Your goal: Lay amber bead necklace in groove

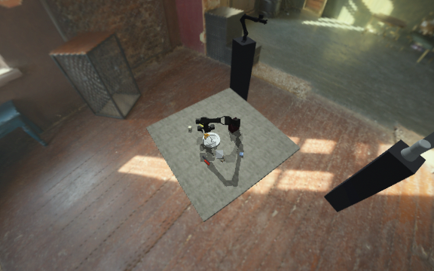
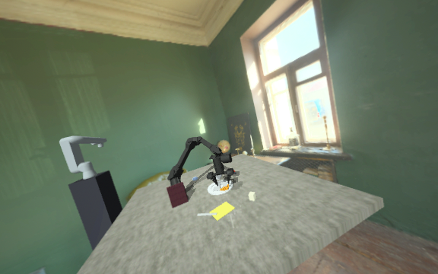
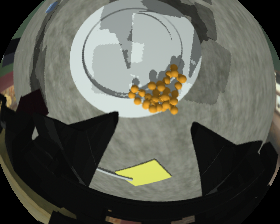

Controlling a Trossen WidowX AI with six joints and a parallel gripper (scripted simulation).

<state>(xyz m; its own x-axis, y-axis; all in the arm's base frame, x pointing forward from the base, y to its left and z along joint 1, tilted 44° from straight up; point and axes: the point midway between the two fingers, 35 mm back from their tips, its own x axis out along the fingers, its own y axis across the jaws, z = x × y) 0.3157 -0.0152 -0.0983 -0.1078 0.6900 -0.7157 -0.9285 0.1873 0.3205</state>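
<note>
Now: the board 90 mm to the left of my gripper tip, 50 mm below it and 20 mm behind it. The rest, counted from my gripper tip: white stick (170 mm to the right, 150 mm behind, 50 mm below); then small white cube (180 mm to the right, 130 mm ahead, 40 mm below); then yellow card (180 mm to the right, 60 mm behind, 50 mm below).
</note>
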